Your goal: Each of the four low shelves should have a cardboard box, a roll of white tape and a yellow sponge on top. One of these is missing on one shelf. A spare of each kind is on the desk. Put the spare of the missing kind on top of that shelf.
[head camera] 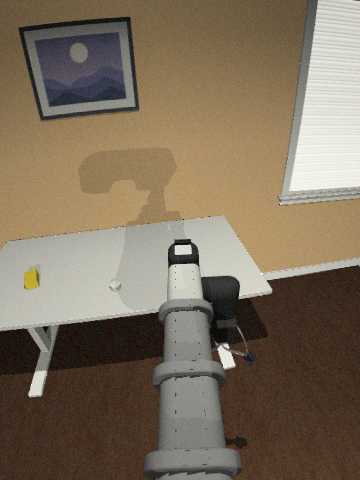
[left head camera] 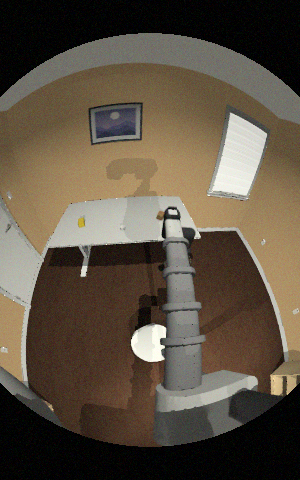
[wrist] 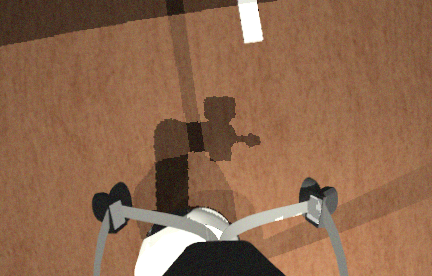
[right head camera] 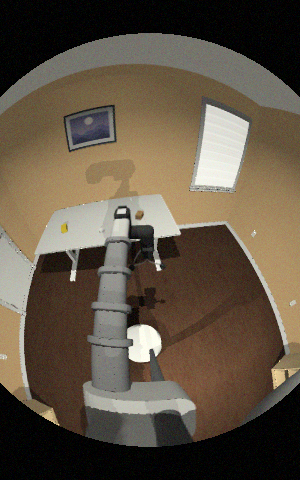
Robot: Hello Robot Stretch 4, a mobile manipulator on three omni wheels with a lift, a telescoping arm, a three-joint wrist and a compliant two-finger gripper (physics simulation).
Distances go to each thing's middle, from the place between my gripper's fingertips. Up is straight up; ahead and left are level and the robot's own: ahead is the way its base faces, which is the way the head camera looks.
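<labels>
The framed picture (head camera: 85,67) is, as I see it, well ahead of my hand, far above my hand and far to the left of my hand.
</labels>
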